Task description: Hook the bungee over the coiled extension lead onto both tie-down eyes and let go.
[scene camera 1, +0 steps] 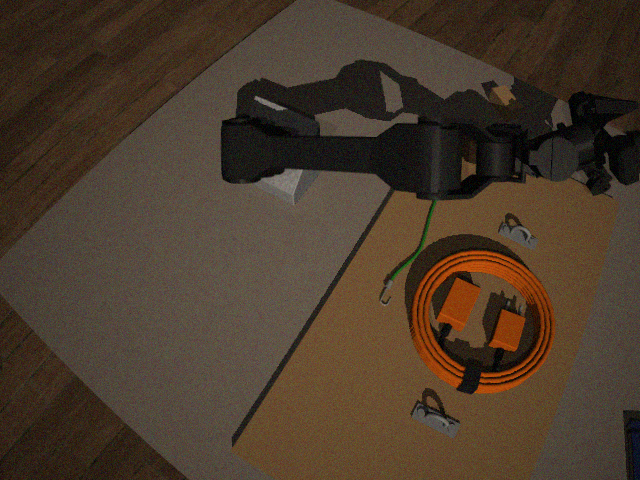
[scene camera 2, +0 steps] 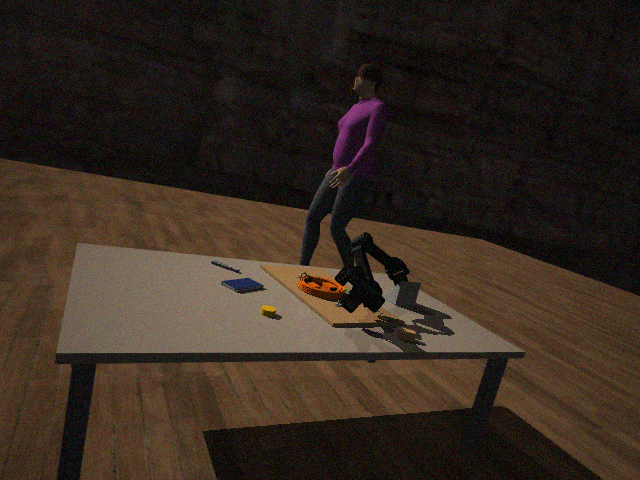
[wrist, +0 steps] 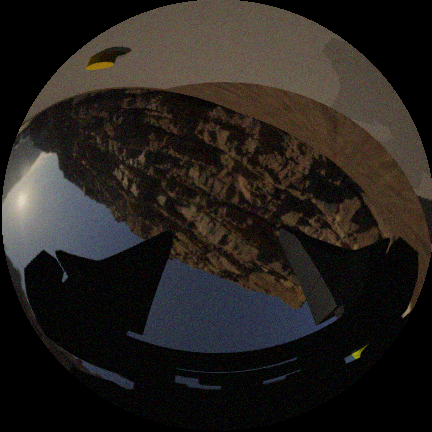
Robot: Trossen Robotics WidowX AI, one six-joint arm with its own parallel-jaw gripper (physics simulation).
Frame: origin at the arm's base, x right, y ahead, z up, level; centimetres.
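Seen in the pictures: gripper, fingertip midpoint: [scene camera 2: 356, 285] [wrist: 226, 234]; arm's base at its link origin: [scene camera 1: 268, 148] [scene camera 2: 403, 288].
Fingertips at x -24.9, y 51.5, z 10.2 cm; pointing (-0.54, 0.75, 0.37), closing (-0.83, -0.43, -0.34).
Pixels of each thing's middle, then the offset from my fingertips to it. Level surfaces: height alone.
- green bungee at the middle of its body: [scene camera 1: 420, 224] dx +24.3, dy -26.8, dz -15.0 cm
- metal hook at the middle of its body: [scene camera 1: 386, 297] dx +36.9, dy -26.5, dz -15.1 cm
- orange coiled extension lead at the middle of its body: [scene camera 1: 483, 319] [scene camera 2: 321, 286] dx +34.8, dy -13.4, dz -13.9 cm
- tie-down eye at the middle of its body: [scene camera 1: 521, 232] dx +19.1, dy -12.5, dz -14.0 cm
- tan board at its surface level: dz -15.4 cm
- wooden block at the middle of its body: [scene camera 1: 505, 103] [scene camera 2: 406, 334] dx -7.5, dy -22.0, dz -15.1 cm
- yellow disc at the middle of its body: [scene camera 2: 268, 311] dx +15.7, dy +21.4, dz -15.6 cm
- blue book at the middle of its body: [scene camera 2: 243, 284] dx +41.0, dy +19.2, dz -16.0 cm
- pen at the middle of its body: [scene camera 2: 225, 266] dx +62.9, dy +17.5, dz -16.0 cm
The green bungee [scene camera 1: 424, 237] lies on the board beside the coil; its far part is hidden under the arm. One metal hook [scene camera 1: 385, 297] shows at its near end, apart from both eyes. The orange coiled extension lead [scene camera 1: 546, 320] [scene camera 2: 321, 293] lies on the board. One tie-down eye [scene camera 1: 518, 233] is above the coil in scene camera 1's view, the other eye [scene camera 1: 435, 419] below it. My gripper [wrist: 226, 234] is open, with nothing between its fingers in the wrist view. It faces away from the board, towards the rock wall and sky, beyond the board's end.
The tan board [scene camera 1: 336, 361] [scene camera 2: 336, 319] lies on the table. A grey wedge-like block [scene camera 1: 281, 183] [scene camera 2: 408, 293] is by the arm's base. A wooden block [scene camera 1: 502, 95] [scene camera 2: 406, 334], yellow disc [scene camera 2: 268, 310] [wrist: 100, 65], blue book [scene camera 2: 242, 284] and pen [scene camera 2: 225, 266] are there. A person [scene camera 2: 360, 134] stands behind the table.
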